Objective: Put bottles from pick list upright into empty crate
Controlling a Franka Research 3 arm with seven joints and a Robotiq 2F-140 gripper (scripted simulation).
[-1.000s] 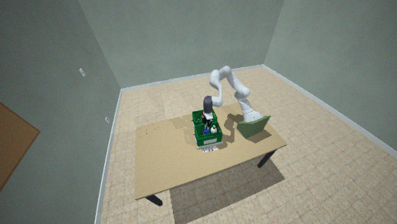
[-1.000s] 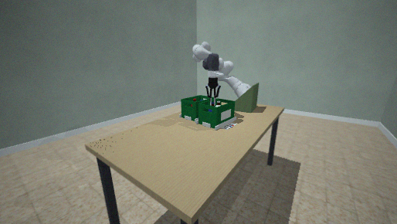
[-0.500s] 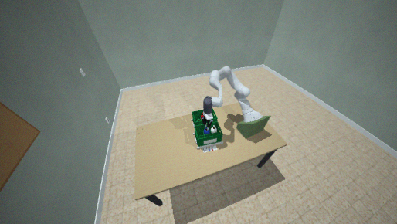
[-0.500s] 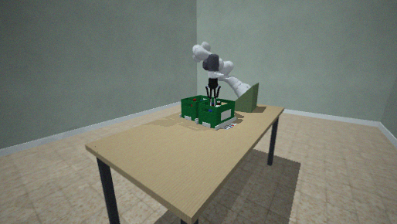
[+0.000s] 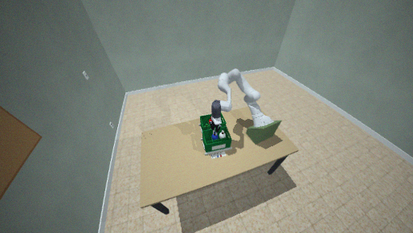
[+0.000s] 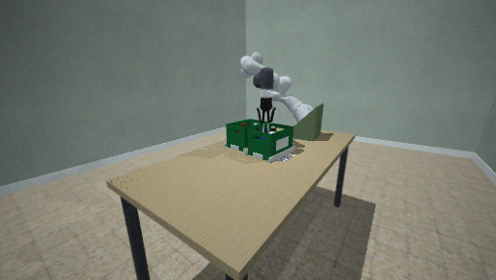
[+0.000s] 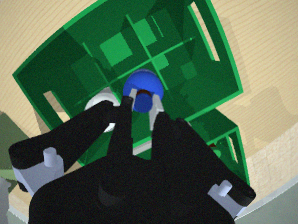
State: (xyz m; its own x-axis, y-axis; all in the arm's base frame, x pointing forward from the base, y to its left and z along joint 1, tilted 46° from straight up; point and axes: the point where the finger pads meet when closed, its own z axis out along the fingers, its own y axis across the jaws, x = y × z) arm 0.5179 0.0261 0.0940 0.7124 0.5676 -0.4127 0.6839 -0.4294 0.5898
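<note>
The blue-capped bottle lies 80 mm below my hand. The rest, counted from my hand: pick list: 180 mm to the left, 170 mm below, 20 mm ahead; white-capped bottle: 90 mm behind, 80 mm below, 10 mm to the left; green-capped bottle: 140 mm to the right, 80 mm below, 60 mm ahead.
</note>
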